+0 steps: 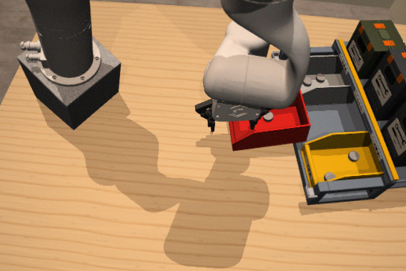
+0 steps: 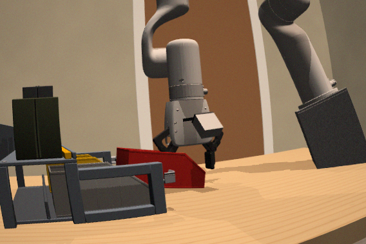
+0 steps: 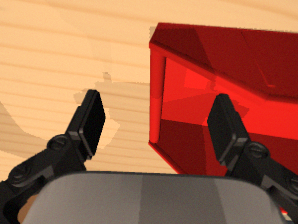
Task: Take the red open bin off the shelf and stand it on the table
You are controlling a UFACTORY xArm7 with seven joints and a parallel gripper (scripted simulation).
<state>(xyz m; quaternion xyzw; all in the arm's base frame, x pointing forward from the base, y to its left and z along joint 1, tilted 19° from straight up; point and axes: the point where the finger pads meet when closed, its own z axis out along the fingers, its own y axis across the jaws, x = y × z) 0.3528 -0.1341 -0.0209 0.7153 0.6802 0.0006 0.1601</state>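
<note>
My gripper is now 8 cm short of the red open bin, 1 cm to the left of it and 1 cm below it. Round my hand: dark box: 35 cm ahead, 9 cm to the left, 11 cm above; then yellow open bin: 23 cm ahead, 13 cm to the right.
</note>
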